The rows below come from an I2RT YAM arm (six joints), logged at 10 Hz.
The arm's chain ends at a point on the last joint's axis. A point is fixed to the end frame.
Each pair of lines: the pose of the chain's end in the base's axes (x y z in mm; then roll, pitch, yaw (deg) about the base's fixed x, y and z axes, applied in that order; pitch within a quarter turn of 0, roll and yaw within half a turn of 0), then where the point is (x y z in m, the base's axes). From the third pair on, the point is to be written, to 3 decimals.
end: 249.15, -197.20, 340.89, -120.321, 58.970, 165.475
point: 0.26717 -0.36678 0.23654
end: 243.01, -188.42, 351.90, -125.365, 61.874, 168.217
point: 0.28800 -0.35080 0.24430
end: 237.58, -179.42, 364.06, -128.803, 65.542, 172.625
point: 0.310 -0.332 0.258
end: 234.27, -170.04, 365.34, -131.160, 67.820, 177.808
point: 0.330 -0.311 0.261
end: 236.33, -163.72, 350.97, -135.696, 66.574, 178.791
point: 0.342 -0.292 0.240
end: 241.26, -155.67, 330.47, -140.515, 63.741, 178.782
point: 0.351 -0.272 0.210
